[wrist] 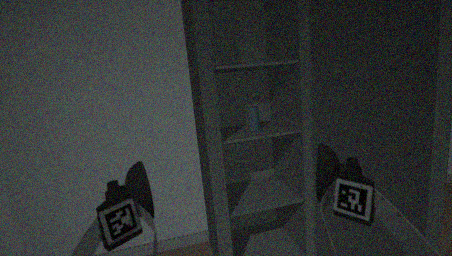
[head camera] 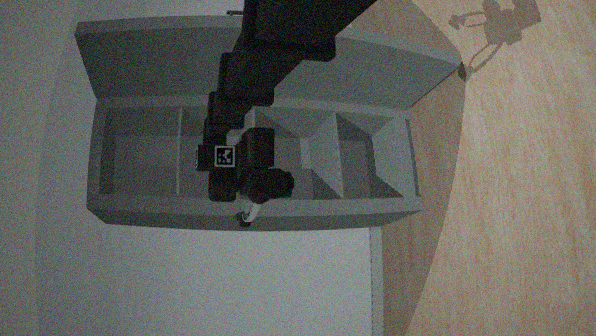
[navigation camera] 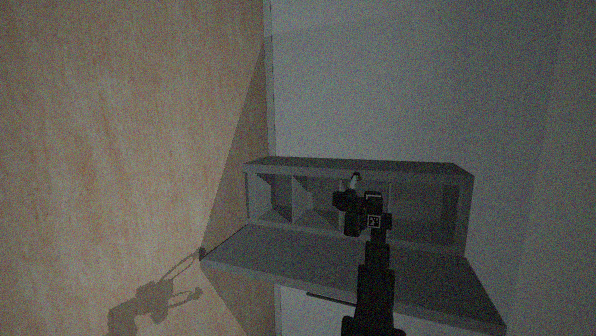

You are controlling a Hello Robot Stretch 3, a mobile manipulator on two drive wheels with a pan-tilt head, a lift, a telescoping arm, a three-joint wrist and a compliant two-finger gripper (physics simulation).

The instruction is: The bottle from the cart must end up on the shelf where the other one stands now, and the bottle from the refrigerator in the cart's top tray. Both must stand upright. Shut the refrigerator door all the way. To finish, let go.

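Places are measured from the robot's base along level axes (x ahead, y left, z up), in metres.
Pixels of known places: gripper, between the fingertips: (wrist: 232, 172).
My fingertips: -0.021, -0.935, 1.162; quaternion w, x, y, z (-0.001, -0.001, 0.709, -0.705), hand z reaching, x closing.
Observation:
Ahead of a thing's pixels: the offset from my fingertips to its top centre, as dx, dy, dz. "*": to the spot under its first point.
A blue bottle @[-0.176, -1.275, -0.087] (wrist: 254, 118) stands upright on a middle shelf (wrist: 262, 137) of the refrigerator (head camera: 150, 206) (navigation camera: 425, 169) (wrist: 212, 100); the arm and wrist hide it in the head and navigation views. My gripper (wrist: 232, 172) is open and empty, its fingers wide apart. In the wrist view they are lower than the bottle, one on each side of the refrigerator opening, with the bottle farther back. One pale finger (head camera: 252, 211) (navigation camera: 355, 180) shows at the refrigerator's side edge. The refrigerator door (head camera: 350, 75) (navigation camera: 300, 255) (wrist: 375, 75) stands wide open. The cart and its bottle do not show.
A pale block (wrist: 265, 111) is beside the bottle, and another pale block @[* -0.247, -1.523, -0.635] (head camera: 306, 152) (wrist: 262, 174) is on the shelf below. The door handle @[* -0.704, -0.552, -0.174] (navigation camera: 330, 298) is on the door's outer side. A white wall (wrist: 100, 90) is left of the refrigerator in the wrist view.

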